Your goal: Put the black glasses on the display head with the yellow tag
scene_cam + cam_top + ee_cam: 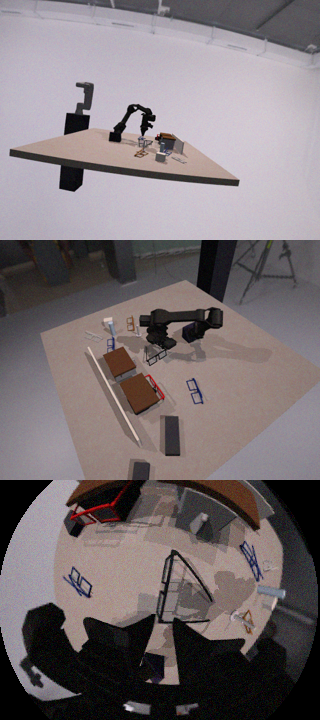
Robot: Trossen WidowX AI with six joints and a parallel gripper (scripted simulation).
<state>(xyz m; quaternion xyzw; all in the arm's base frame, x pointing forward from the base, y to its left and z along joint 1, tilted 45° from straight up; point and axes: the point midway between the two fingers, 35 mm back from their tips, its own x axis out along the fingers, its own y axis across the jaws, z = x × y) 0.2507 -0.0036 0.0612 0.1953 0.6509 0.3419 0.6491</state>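
Right now the black glasses is 6 cm below my gripper tip, 5 cm to the right of it and 2 cm ahead of it. Round my gripper tip: long white wall strip (35 cm ahead, 11 cm to the left, 2 cm below); then thin white post (24 cm to the right, 5 cm below, 4 cm ahead); then light blue cylinder (34 cm to the right, 19 cm ahead, 3 cm below).
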